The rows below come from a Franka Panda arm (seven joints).
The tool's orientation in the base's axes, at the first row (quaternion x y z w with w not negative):
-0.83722, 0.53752, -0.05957, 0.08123
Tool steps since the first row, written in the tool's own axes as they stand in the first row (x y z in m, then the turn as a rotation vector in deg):
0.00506, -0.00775, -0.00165, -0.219, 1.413, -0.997
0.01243, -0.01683, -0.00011, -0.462, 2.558, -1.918
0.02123, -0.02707, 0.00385, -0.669, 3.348, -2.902
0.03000, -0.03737, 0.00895, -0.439, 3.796, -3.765
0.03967, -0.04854, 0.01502, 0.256, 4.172, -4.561
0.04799, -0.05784, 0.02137, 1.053, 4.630, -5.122
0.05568, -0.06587, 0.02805, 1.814, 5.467, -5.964
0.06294, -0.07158, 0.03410, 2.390, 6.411, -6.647
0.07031, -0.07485, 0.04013, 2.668, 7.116, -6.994
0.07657, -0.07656, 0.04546, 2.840, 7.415, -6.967
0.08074, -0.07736, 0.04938, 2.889, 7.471, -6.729
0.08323, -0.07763, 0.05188, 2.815, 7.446, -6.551
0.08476, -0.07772, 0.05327, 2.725, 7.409, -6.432
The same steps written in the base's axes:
0.00869, -0.00155, 0.00323, -1.535, -0.450, 0.691
0.02012, -0.00443, 0.00363, -2.828, -0.764, 1.362
0.03363, -0.00797, 0.00191, -3.801, -0.969, 2.165
0.04740, -0.01136, -0.00092, -4.266, -1.424, 2.924
0.06249, -0.01516, -0.00451, -4.462, -2.267, 3.637
0.07541, -0.01847, -0.00877, -4.643, -3.220, 4.105
0.08701, -0.02170, -0.01361, -5.230, -4.315, 4.772
0.09623, -0.02553, -0.01831, -5.960, -5.274, 5.259
0.10333, -0.03046, -0.02347, -6.537, -5.841, 5.462
0.10845, -0.03508, -0.02827, -6.727, -6.117, 5.378
0.11163, -0.03826, -0.03190, -6.712, -6.168, 5.134
0.11337, -0.04023, -0.03426, -6.687, -6.077, 4.963
0.11434, -0.04149, -0.03559, -6.669, -5.972, 4.853

